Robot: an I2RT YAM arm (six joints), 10 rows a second.
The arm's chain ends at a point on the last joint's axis. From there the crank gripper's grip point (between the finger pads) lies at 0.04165 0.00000 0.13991 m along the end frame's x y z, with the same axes.
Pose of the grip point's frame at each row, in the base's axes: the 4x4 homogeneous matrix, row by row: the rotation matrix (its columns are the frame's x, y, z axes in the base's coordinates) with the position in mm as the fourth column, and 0 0 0 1 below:
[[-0.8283 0.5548 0.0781 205.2], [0.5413 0.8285 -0.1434 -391.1], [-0.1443 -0.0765 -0.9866 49.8], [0 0 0 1]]
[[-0.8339 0.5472 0.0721 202.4], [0.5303 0.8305 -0.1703 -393.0], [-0.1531 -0.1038 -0.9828 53.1], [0 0 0 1]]
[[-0.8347 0.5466 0.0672 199.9], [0.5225 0.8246 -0.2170 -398.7], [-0.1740 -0.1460 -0.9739 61.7], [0 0 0 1]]
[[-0.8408 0.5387 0.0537 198.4], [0.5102 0.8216 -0.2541 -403.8], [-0.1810 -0.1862 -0.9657 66.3], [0 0 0 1]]
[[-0.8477 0.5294 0.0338 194.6], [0.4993 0.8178 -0.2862 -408.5], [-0.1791 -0.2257 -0.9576 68.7], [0 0 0 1]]
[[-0.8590 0.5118 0.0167 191.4], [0.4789 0.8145 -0.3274 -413.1], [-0.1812 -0.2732 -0.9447 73.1], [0 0 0 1]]
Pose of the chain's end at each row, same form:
[[-0.8283 0.5548 0.0781 228.8], [0.5413 0.8285 -0.1434 -393.6], [-0.1443 -0.0765 -0.9866 193.8], [0 0 0 1]]
[[-0.8339 0.5472 0.0721 227.0], [0.5303 0.8305 -0.1703 -391.3], [-0.1531 -0.1038 -0.9828 197.0], [0 0 0 1]]
[[-0.8347 0.5466 0.0672 225.3], [0.5225 0.8246 -0.2170 -390.1], [-0.1740 -0.1460 -0.9739 205.2], [0 0 0 1]]
[[-0.8408 0.5387 0.0537 225.9], [0.5102 0.8216 -0.2541 -389.5], [-0.1810 -0.1862 -0.9657 208.9], [0 0 0 1]]
[[-0.8477 0.5294 0.0338 225.2], [0.4993 0.8178 -0.2862 -389.3], [-0.1791 -0.2257 -0.9576 210.1], [0 0 0 1]]
[[-0.8590 0.5118 0.0167 224.8], [0.4789 0.8145 -0.3274 -387.2], [-0.1812 -0.2732 -0.9447 212.8], [0 0 0 1]]

